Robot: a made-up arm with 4 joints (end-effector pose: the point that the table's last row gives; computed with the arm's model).
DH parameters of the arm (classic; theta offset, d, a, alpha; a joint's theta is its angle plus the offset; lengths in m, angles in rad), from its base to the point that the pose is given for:
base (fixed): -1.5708 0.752 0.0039 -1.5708
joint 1: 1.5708 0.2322 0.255 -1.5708
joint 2: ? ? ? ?
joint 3: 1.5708 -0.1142 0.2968 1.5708
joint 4: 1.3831 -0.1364 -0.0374 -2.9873
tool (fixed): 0.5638 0.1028 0 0
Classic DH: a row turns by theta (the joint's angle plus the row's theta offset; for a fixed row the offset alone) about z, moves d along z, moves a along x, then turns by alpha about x.
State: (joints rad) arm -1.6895 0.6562 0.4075 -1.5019
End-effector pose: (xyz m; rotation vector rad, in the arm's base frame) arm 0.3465 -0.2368 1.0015 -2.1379 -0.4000 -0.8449
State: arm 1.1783 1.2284 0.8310 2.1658
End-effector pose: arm 0.4142 0.2353 0.5165 1.0833 0.4268 2.6234
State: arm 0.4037 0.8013 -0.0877 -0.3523
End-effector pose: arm 0.2974 -0.1824 0.2580 -0.4879 0.7640 -1.7598
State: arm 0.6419 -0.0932 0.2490 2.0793
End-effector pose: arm 0.3438 -0.1660 0.3966 0.3665 -0.3586 1.7703
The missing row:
joint 2: 0 -0.0744 0.257 -1.5708
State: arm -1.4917 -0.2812 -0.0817 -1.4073
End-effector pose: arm 0.3373 -0.2983 1.0825 -1.0628 -0.9603 -0.4866
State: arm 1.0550 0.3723 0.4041 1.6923
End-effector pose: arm 0.3893 0.0431 0.3954 0.8597 -0.4602 2.3711
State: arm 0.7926 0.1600 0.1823 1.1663
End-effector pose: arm 0.3840 -0.0722 0.3349 0.5186 -0.6451 2.7411
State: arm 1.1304 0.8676 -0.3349 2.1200
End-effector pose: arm 0.1979 0.1895 0.1399 1.9845 -0.5356 1.6654
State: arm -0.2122 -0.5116 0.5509 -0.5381
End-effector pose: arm 0.3069 -0.1966 0.6717 -0.0360 -1.2300 -1.7311
